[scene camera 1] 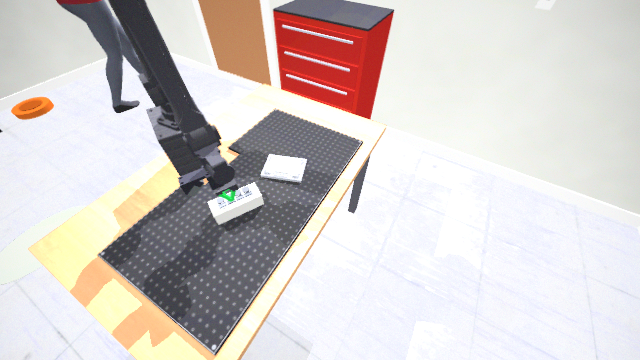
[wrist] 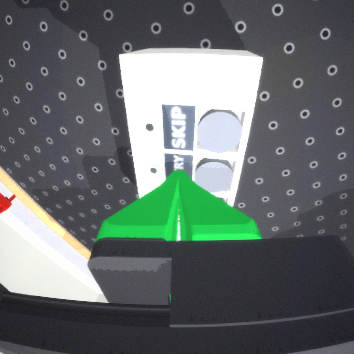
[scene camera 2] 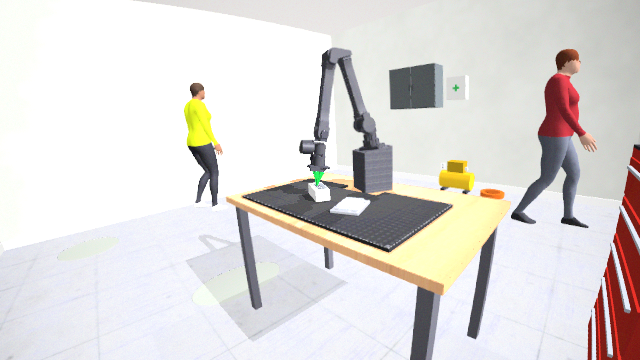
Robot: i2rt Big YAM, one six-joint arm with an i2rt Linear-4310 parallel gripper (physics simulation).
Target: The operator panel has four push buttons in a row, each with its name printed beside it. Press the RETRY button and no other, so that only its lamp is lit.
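Where they show: gripper, fingertip midpoint: [scene camera 1: 232, 200] [wrist: 178, 177] [scene camera 2: 316, 185]; arm's base at its link origin: [scene camera 2: 372, 148].
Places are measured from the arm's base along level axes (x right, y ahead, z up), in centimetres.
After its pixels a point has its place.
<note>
The white operator panel [scene camera 1: 240, 209] @(x 17.8, y 31.0, z -18.2 cm) [scene camera 2: 320, 194] @(x 10.1, y 34.4, z -17.7 cm) [wrist: 190, 77] @(x 21.3, y 23.7, z -15.8 cm) sits on the black perforated mat. In the wrist view the grey SKIP button [wrist: 220, 131] @(x 18.2, y 24.0, z -15.5 cm) is at the far end. The grey RETRY button [wrist: 214, 174] @(x 16.0, y 25.8, z -15.5 cm) is next to it, its label [wrist: 178, 162] @(x 17.8, y 27.3, z -15.8 cm) partly covered. The small lamp dots beside SKIP [wrist: 149, 127] @(x 20.6, y 27.2, z -15.7 cm) and RETRY [wrist: 153, 170] @(x 18.2, y 29.0, z -15.7 cm) look dark. My gripper [scene camera 1: 230, 200] @(x 16.9, y 28.0, z -15.6 cm) [scene camera 2: 318, 185] @(x 16.9, y 28.0, z -15.6 cm) [wrist: 178, 177] @(x 16.9, y 28.0, z -15.6 cm) is shut and empty, its green tips pointing down low over the panel. In the wrist view the tips overlap the RETRY label, left of its button. The other two buttons are largely hidden there; contact cannot be told.
A flat white box [scene camera 1: 284, 168] @(x -5.0, y 37.0, z -18.6 cm) [scene camera 2: 350, 206] @(x -9.9, y 41.3, z -18.4 cm) lies on the mat [scene camera 1: 200, 300] @(x 46.3, y 34.7, z -21.1 cm) [scene camera 2: 395, 227] @(x -31.2, y 47.2, z -21.1 cm) near the panel. The wooden table [scene camera 1: 295, 250] @(x 23.4, y 53.5, z -22.4 cm) [scene camera 2: 450, 255] @(x -51.4, y 56.3, z -22.4 cm) carries the mat and the arm's base. A red drawer cabinet [scene camera 1: 320, 62] and two people stand beyond the table.
</note>
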